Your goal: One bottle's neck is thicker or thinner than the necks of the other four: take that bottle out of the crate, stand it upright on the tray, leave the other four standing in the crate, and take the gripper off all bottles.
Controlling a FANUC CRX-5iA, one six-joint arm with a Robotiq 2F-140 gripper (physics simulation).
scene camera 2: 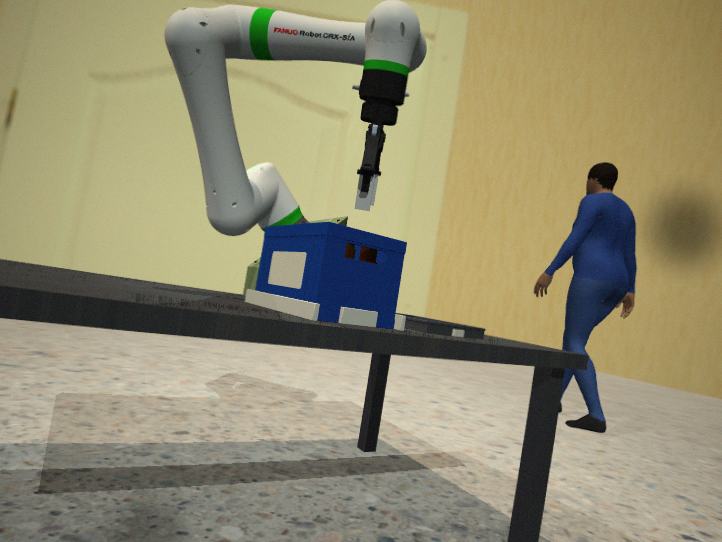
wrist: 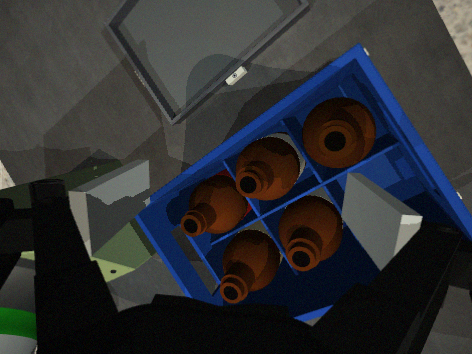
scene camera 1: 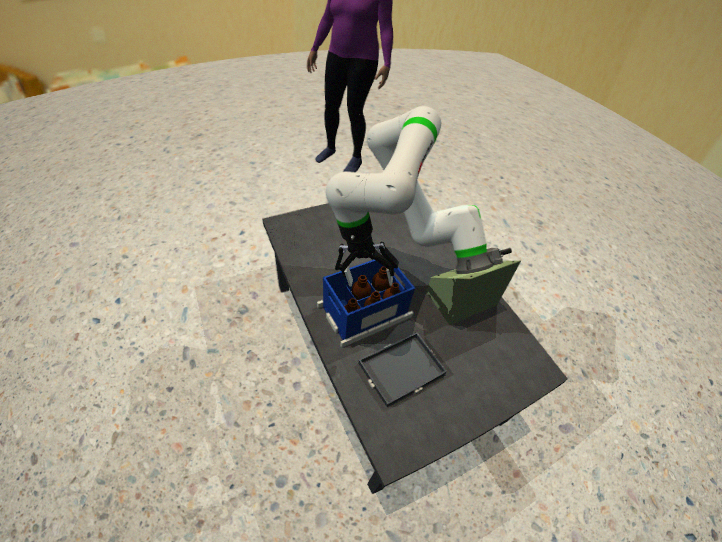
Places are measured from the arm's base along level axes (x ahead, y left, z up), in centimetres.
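Pixels of known places: gripper, between the fingertips: (scene camera 2: 364,207) (wrist: 244,188) (scene camera 1: 370,282); arm's base, origin of its link: (scene camera 1: 474,269).
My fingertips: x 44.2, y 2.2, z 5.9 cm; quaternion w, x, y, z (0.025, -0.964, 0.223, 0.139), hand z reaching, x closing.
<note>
Ahead of a thing's pixels: the offset from my fingertips to its top centre. "spot": to the spot under its first point. Level surfaces: height alone.
Five brown bottles stand in the blue crate @(dx -1.9, dy -5.6, dz -6.8 cm) (scene camera 1: 334,306) (scene camera 2: 361,291) (wrist: 260,125). In the wrist view they are a far-right bottle @(dx +5.6, dy +0.1, dz -8.1 cm) (wrist: 362,125), an upper-middle bottle @(dx -3.1, dy -1.1, dz -8.1 cm) (wrist: 275,167), a left bottle @(dx -11.3, dy -3.4, dz -8.1 cm) (wrist: 222,205), a lower-left bottle @(dx -9.9, dy -11.9, dz -8.1 cm) (wrist: 255,260) and a lower-right bottle @(dx -0.9, dy -9.6, dz -8.1 cm) (wrist: 315,227). I cannot tell which neck differs. My gripper (scene camera 1: 369,277) (scene camera 2: 365,201) (wrist: 244,188) is open and empty above the crate, pointing down, its fingertips over the rim's height in the second scene view. The tray @(spot: dx -7.3, dy +21.9, dz -23.8 cm) (scene camera 1: 402,368) (wrist: 200,45) lies beside the crate and holds no bottle.
The dark table @(dz -24.4 cm) (scene camera 1: 466,396) carries the green robot base (scene camera 1: 481,294) (wrist: 132,240) beside the crate. Pale strips (scene camera 1: 379,328) (scene camera 2: 282,305) edge the crate's foot. A person in purple (scene camera 1: 352,35) and one in blue (scene camera 2: 600,245) stand away from the table.
</note>
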